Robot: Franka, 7 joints.
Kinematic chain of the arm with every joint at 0, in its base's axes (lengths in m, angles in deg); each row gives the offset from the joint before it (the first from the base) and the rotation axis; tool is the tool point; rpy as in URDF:
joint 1: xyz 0 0 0.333 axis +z
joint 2: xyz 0 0 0 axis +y
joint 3: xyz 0 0 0.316 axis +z
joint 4: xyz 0.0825 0 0 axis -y
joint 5: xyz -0.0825 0 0.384 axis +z
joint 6: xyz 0 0 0 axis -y
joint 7: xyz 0.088 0 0 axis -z
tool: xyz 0 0 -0.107 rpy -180 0 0
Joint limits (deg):
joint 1: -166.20..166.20
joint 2: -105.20..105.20
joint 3: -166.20..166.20
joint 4: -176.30..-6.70
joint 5: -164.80..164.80
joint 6: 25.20..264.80
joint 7: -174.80..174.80
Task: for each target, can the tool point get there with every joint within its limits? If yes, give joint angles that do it. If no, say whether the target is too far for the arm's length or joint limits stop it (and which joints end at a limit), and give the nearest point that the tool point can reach.
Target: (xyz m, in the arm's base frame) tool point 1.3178 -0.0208 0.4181
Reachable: no: too far | nearest point 0.8560 -0.0135 0.3883 | short by 0.463 m
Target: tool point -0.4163 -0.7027 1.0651
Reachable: no: too far | nearest point -0.3256 -0.5496 0.9056 | short by 0.239 m
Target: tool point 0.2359 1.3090 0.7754
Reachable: no: too far | nearest point 0.1444 0.8011 0.6038 | short by 0.544 m
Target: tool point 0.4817 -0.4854 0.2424
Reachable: yes | joints -3.07 87.57 -82.41 -59.08 22.57 69.10 72.40
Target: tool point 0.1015 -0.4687 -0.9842
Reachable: no: too far | nearest point 0.0788 -0.3639 -0.3533 | short by 0.640 m
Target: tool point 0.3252 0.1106 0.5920
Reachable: yes | joints 118.90 -89.33 -39.73 -153.24 43.41 234.21 24.77
